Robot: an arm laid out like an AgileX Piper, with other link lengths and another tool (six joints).
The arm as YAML. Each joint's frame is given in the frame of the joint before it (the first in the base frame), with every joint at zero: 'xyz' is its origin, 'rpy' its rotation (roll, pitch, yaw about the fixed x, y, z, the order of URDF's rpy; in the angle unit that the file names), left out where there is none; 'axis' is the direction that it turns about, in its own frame. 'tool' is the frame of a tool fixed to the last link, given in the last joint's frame.
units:
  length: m
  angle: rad
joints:
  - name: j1
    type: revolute
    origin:
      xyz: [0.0, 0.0, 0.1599]
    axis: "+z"
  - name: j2
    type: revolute
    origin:
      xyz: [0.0, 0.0, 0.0]
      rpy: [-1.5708, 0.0, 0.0]
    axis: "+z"
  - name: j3
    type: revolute
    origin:
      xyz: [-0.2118, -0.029, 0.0]
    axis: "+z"
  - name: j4
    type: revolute
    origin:
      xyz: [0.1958, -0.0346, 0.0]
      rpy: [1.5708, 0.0, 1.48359]
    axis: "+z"
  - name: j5
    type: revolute
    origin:
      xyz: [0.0, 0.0, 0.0]
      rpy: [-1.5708, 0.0, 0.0]
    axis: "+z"
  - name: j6
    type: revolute
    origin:
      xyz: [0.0, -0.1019, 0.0]
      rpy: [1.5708, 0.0, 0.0]
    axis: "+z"
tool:
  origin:
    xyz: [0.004, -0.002, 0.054]
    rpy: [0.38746, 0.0, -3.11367]
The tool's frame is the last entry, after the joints.
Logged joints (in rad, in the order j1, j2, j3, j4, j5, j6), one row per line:
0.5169 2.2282 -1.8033 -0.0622 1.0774 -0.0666
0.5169 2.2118 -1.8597 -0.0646 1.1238 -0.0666
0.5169 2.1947 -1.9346 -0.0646 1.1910 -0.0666
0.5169 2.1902 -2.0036 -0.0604 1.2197 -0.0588
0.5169 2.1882 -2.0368 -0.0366 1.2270 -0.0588
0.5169 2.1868 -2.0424 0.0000 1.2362 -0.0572
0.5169 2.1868 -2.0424 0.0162 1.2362 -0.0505
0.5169 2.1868 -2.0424 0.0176 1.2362 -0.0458
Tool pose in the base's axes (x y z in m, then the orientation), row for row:
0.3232 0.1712 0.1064 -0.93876 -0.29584 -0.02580 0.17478
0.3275 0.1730 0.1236 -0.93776 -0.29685 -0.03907 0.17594
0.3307 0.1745 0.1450 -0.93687 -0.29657 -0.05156 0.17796
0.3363 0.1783 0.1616 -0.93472 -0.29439 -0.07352 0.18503
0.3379 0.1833 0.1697 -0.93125 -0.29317 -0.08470 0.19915
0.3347 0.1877 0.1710 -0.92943 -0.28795 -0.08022 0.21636
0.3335 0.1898 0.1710 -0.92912 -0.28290 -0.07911 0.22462
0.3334 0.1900 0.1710 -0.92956 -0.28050 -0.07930 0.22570
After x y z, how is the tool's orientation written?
As a quaternion, x y z w.
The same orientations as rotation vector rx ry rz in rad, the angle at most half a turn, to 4 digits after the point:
-2.6603 -0.8384 -0.0731
-2.6558 -0.8407 -0.1106
-2.6503 -0.8390 -0.1459
-2.6341 -0.8296 -0.2072
-2.6044 -0.8199 -0.2369
-2.5755 -0.7979 -0.2223
-2.5634 -0.7805 -0.2183
-2.5632 -0.7735 -0.2187

